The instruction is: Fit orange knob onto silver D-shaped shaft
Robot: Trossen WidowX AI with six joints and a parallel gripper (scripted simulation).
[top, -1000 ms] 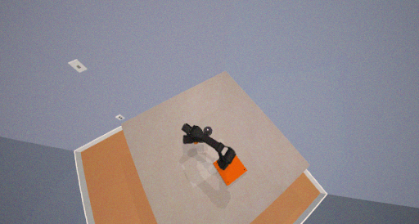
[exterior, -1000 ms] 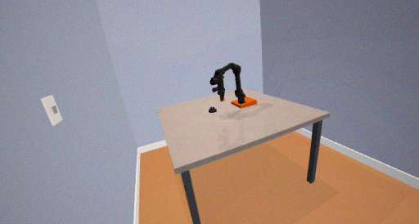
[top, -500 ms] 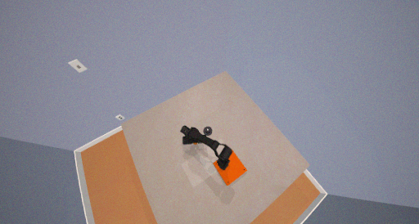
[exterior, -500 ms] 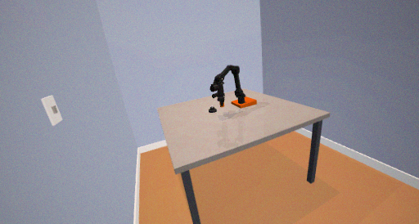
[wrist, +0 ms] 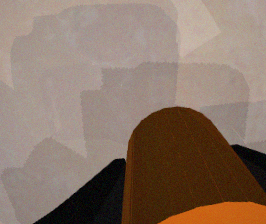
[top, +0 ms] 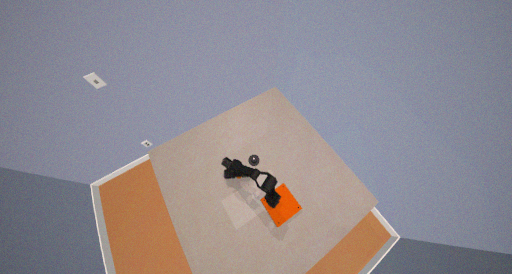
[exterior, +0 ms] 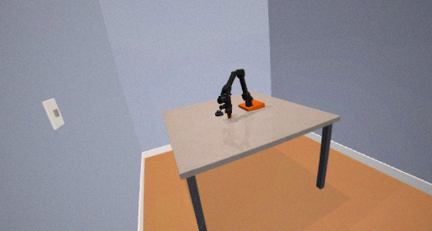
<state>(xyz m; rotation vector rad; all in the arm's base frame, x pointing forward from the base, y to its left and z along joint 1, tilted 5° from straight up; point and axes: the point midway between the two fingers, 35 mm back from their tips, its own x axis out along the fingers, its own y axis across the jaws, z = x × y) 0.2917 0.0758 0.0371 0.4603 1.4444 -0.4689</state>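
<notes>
The orange knob lies 3 cm above my gripper tip. Also, from my gripper tip: dark round pedestal: 16 cm to the right, 2 cm ahead, 2 cm above.
</notes>
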